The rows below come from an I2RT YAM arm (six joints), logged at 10 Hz.
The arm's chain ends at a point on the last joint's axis. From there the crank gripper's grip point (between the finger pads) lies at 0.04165 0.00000 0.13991 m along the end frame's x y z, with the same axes.
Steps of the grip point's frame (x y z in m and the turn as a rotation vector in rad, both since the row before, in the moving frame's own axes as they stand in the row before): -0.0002, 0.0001, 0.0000, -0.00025, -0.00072, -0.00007; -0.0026, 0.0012, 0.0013, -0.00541, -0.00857, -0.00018; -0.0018, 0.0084, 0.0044, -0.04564, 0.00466, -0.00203; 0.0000, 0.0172, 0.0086, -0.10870, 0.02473, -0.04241; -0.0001, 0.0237, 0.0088, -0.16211, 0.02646, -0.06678; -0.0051, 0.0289, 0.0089, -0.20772, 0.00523, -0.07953; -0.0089, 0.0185, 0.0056, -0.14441, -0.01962, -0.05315
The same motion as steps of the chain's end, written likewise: -0.0001, 0.0001, 0.0000, -0.00025, -0.00072, -0.00007; -0.0014, 0.0004, 0.0010, -0.00541, -0.00857, -0.00018; -0.0025, 0.0021, 0.0047, -0.04564, 0.00466, -0.00203; -0.0037, 0.0039, 0.0104, -0.10870, 0.02473, -0.04241; -0.0044, 0.0041, 0.0116, -0.16211, 0.02646, -0.06678; -0.0068, 0.0034, 0.0118, -0.20772, 0.00523, -0.07953; -0.0066, 0.0004, 0.0061, -0.14441, -0.01962, -0.05315
